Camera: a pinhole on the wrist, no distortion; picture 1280 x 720 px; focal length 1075.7 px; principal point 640.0 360.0 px. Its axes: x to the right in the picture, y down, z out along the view. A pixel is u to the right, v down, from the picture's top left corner.
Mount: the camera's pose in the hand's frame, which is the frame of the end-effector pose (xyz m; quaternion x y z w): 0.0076 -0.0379 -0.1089 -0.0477 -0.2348 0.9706 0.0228
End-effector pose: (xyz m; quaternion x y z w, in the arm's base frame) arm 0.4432 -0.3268 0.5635 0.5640 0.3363 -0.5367 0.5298
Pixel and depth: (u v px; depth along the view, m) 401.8 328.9 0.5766
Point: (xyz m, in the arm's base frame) 0.0756 -0.6811 0.4794
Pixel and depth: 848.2 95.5 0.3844
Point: 0.2388 -0.5384 0.6713
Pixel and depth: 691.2 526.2 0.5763
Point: -0.0191 -0.5749 0.6017
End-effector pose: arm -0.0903 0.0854 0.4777 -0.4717 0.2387 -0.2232 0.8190
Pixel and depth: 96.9 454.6 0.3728
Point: 0.1303 0.0278 0.7660
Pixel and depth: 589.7 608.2 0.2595
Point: -0.0696 0.0578 0.7052
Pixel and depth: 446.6 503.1 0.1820
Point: -0.0678 0.0366 0.6200
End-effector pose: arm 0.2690 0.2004 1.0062 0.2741 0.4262 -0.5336 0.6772
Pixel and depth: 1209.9 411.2 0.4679
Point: 0.0855 0.0431 1.4113
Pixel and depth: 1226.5 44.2 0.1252
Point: 0.2129 0.2088 1.0804
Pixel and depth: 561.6 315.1 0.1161
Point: 0.1853 0.1767 1.0083
